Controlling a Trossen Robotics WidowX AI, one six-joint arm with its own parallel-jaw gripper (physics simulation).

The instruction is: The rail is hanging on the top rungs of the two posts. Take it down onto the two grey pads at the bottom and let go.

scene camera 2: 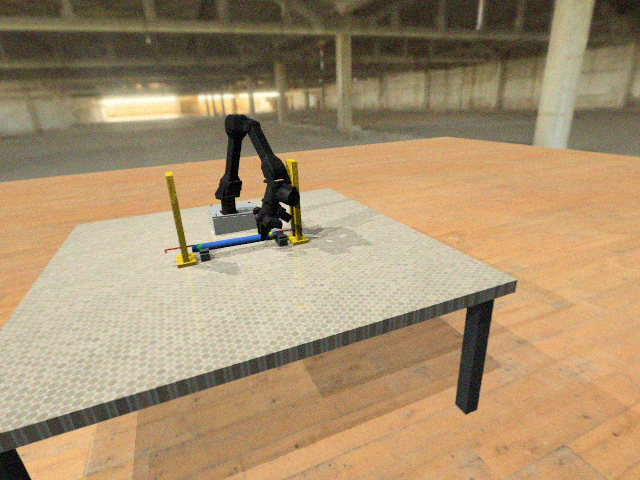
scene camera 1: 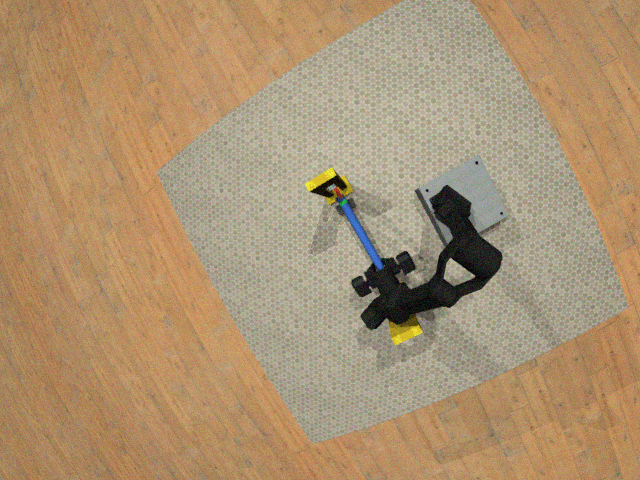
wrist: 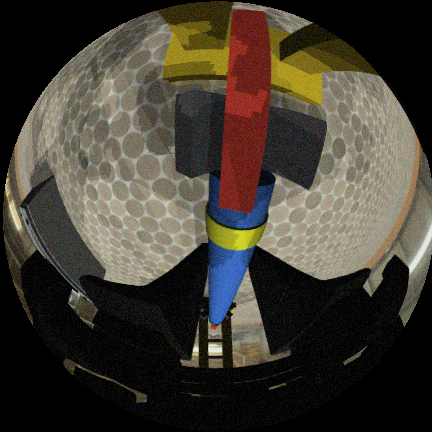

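Pixels of known places: gripper, fingertip midpoint: (scene camera 2: 261, 239) (scene camera 1: 377, 261) (wrist: 227, 249); arm's base at its link origin: (scene camera 2: 229, 212) (scene camera 1: 443, 202) (wrist: 60, 274).
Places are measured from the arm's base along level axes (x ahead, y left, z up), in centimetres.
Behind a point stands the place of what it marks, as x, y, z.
The rail, a blue tube (scene camera 1: 361, 232) {25.2, -6.0, -2.3} (scene camera 2: 230, 241) {26.5, -6.4, -2.8} (wrist: 227, 280) {26.1, 4.2, -2.6} with green and yellow bands and thin red end strips, is low between the yellow posts. My gripper (scene camera 1: 382, 268) {26.2, 4.7, -4.7} (scene camera 2: 265, 235) {26.2, 4.7, -4.7} (wrist: 227, 249) {26.2, 4.7, -4.7} is shut on the tube near its yellow-band end. The left grey pad (scene camera 1: 341, 208) (scene camera 2: 205, 254) and right grey pad (scene camera 2: 281, 239) {29.7, 11.2, -4.9} (wrist: 192, 135) stand by the post feet. In scene camera 2 the tube is at or slightly above pad height; I cannot tell whether it touches. In the wrist view a red strip crosses in front of the near pad.
Two upright yellow posts stand at the rail's ends, one post (scene camera 1: 320, 180) {24.5, -21.5, 22.6} (scene camera 2: 176, 217) {27.8, -22.3, 9.4} at the green-band end and one post (scene camera 1: 405, 330) {27.3, 17.2, 22.0} (scene camera 2: 295, 206) {30.9, 17.1, 6.8} close beside my arm. The grey robot base (scene camera 1: 480, 191) {-11.1, 3.4, -0.4} (scene camera 2: 233, 223) {4.5, 0.2, -3.7} is behind the rail on the patterned table (scene camera 1: 439, 77) {-24.1, -33.1, -7.4} (scene camera 2: 258, 310) {66.8, -10.0, -7.4}.
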